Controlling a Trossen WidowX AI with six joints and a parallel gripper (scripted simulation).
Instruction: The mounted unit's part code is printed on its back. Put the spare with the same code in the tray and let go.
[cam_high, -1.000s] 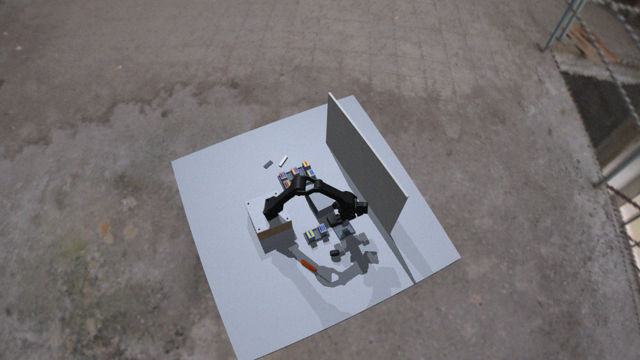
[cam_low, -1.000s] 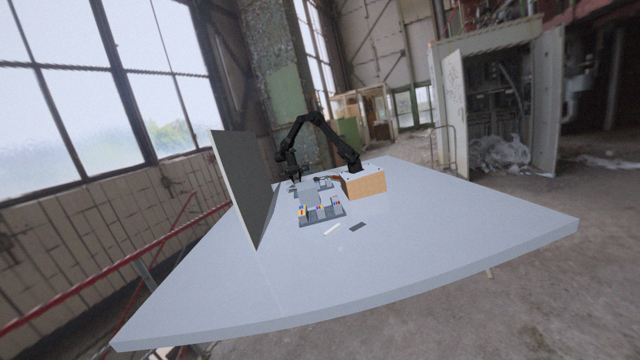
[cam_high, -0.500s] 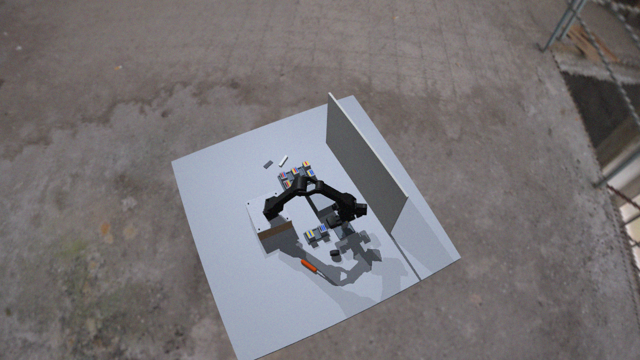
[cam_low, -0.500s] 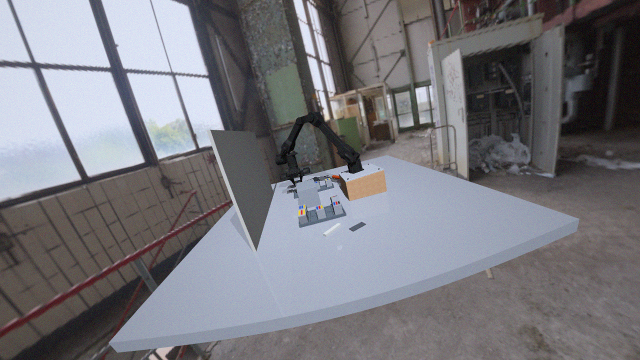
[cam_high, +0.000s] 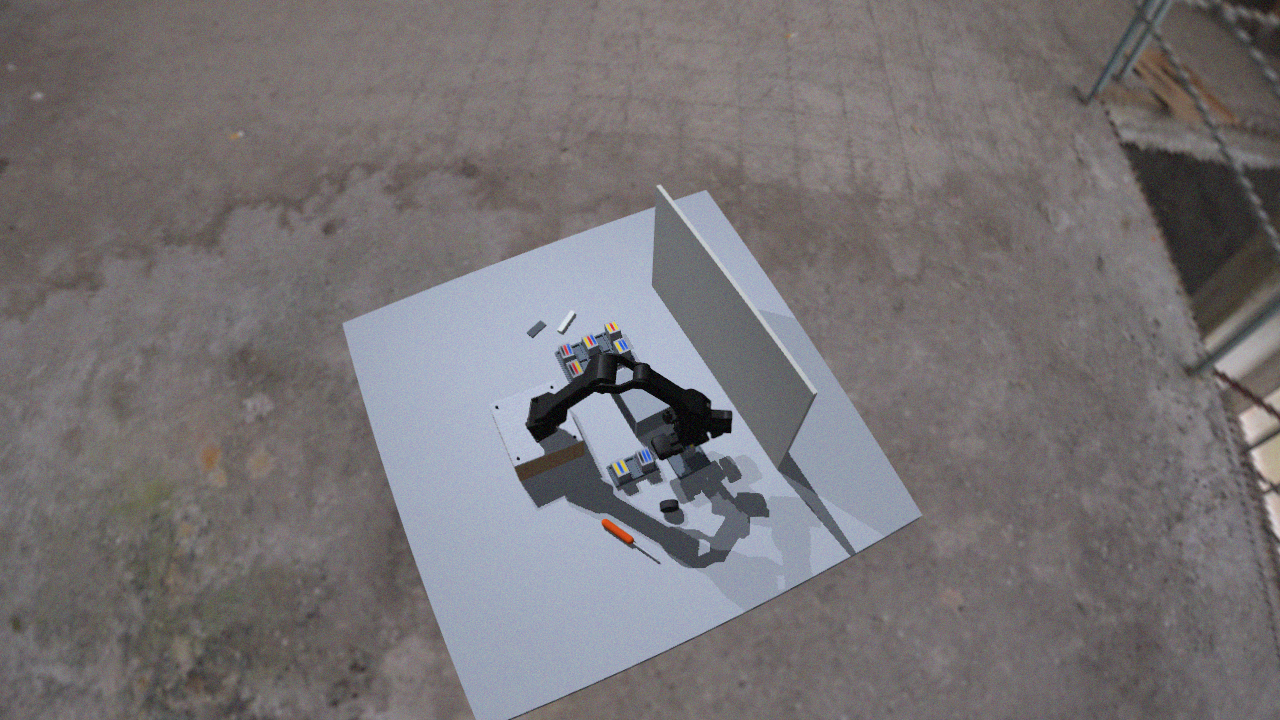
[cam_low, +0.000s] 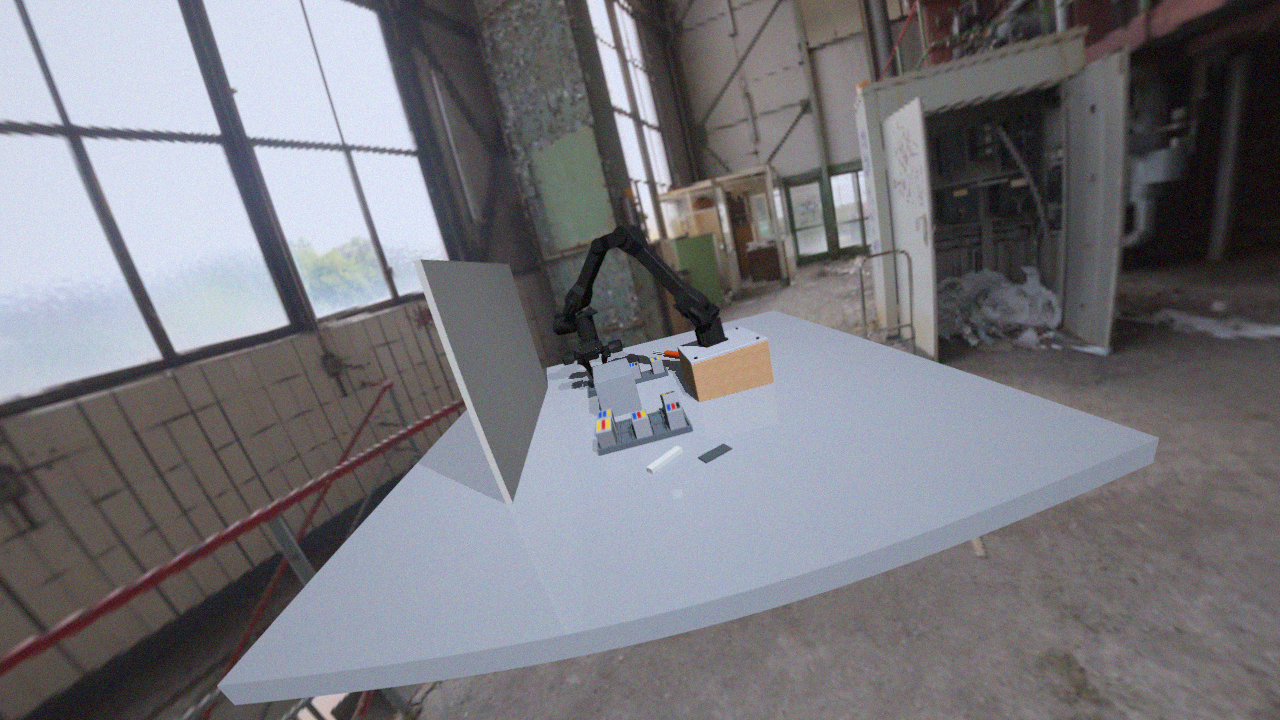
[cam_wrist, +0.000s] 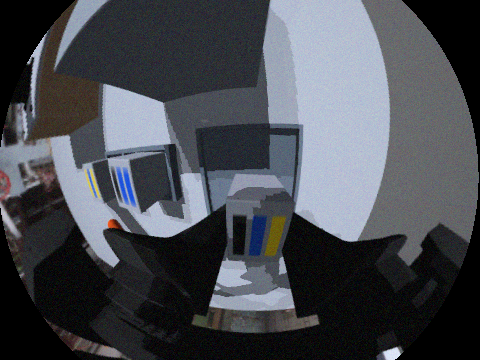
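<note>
The grey spare is 20 mm above my gripper tip. The rest, counted from my gripper tip: tall grey block 200 mm to the left, 20 mm behind, 20 mm above; then dark-rimmed tray 30 mm below; then black puck 130 mm behind, 110 mm to the right, 10 mm below.
</note>
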